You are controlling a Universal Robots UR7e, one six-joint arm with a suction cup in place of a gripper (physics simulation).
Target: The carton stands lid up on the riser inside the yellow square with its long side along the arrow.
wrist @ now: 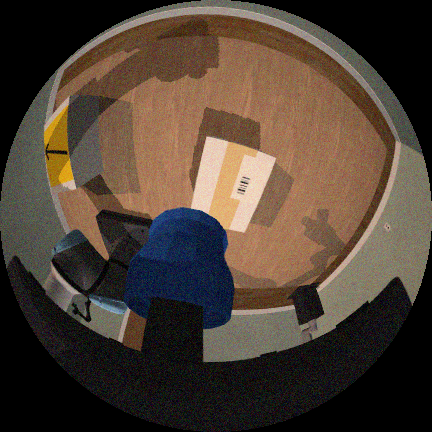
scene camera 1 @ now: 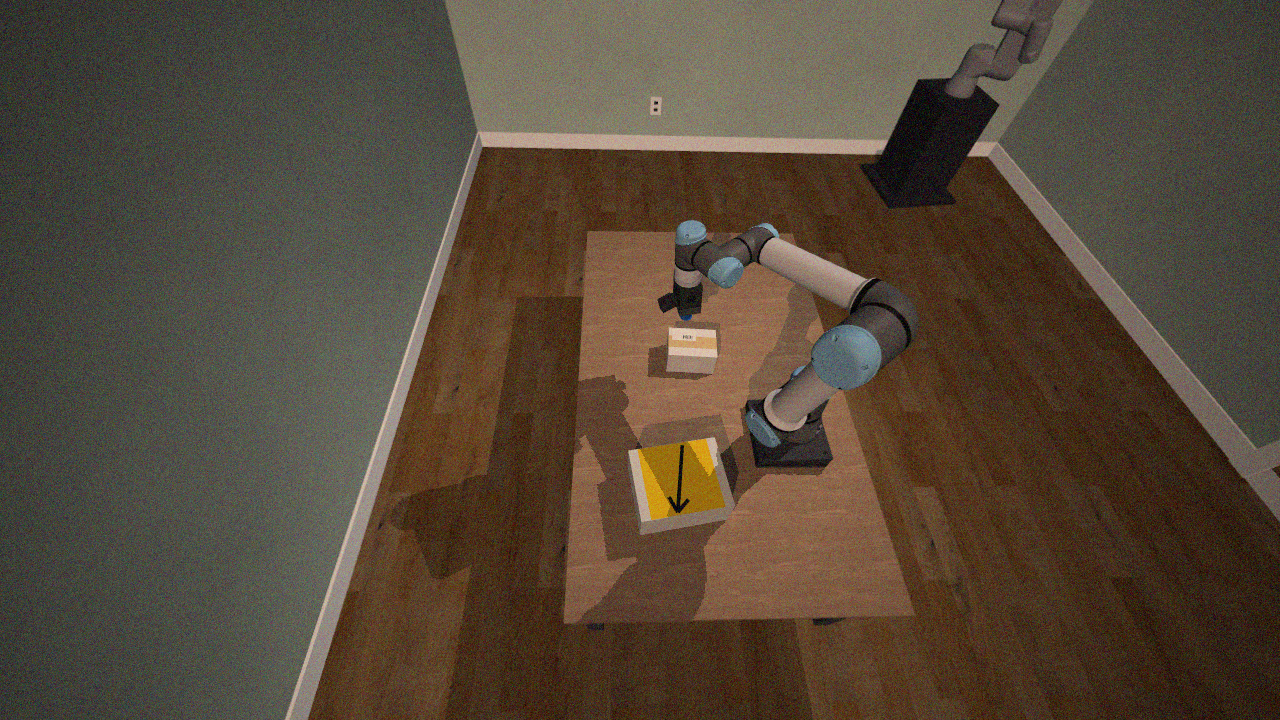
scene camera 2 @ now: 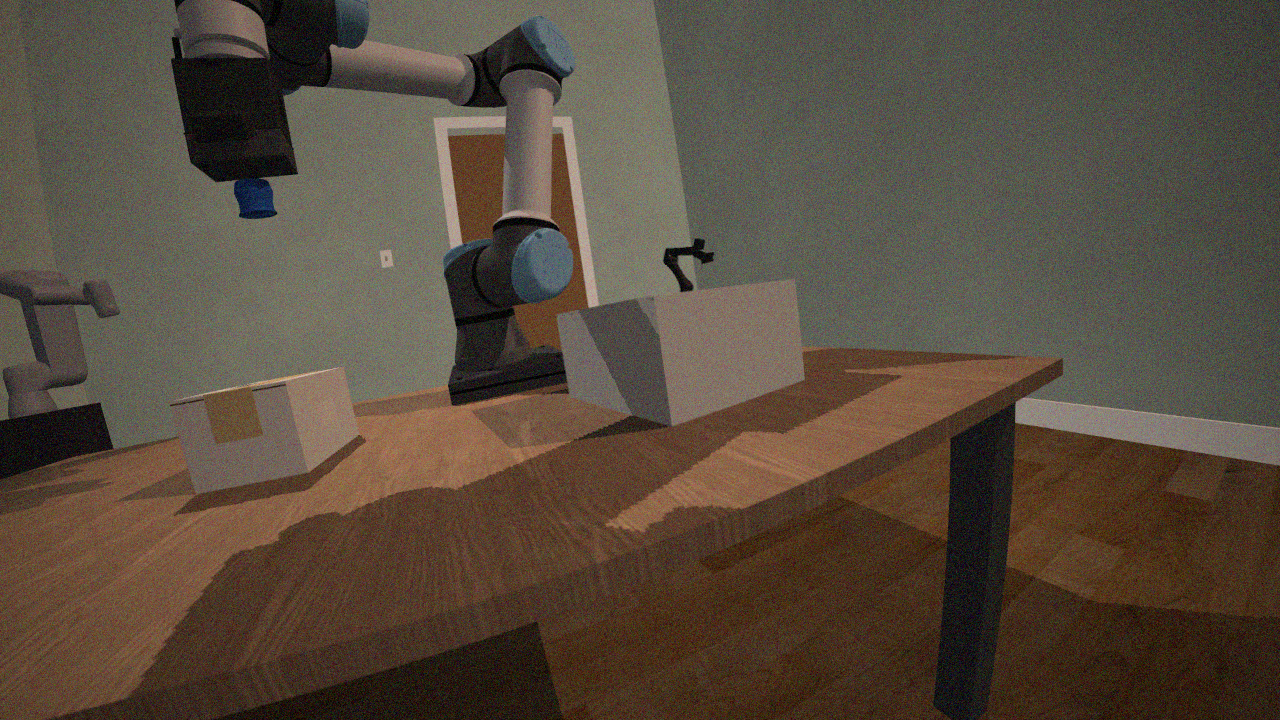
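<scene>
From scene camera 2: my suction cup (scene camera 2: 255, 196) carries nothing, and it's 0.24 m from the middle of a carton (scene camera 2: 277, 428), above it. There's a grey riser (scene camera 2: 671, 358) resting on the table as well. Scene camera 1 shows me that riser (scene camera 1: 684, 484) too, and the carton (scene camera 1: 687, 350) with it. And the wrist view has the carton (wrist: 231, 177) along with my suction cup (wrist: 183, 259).
</scene>
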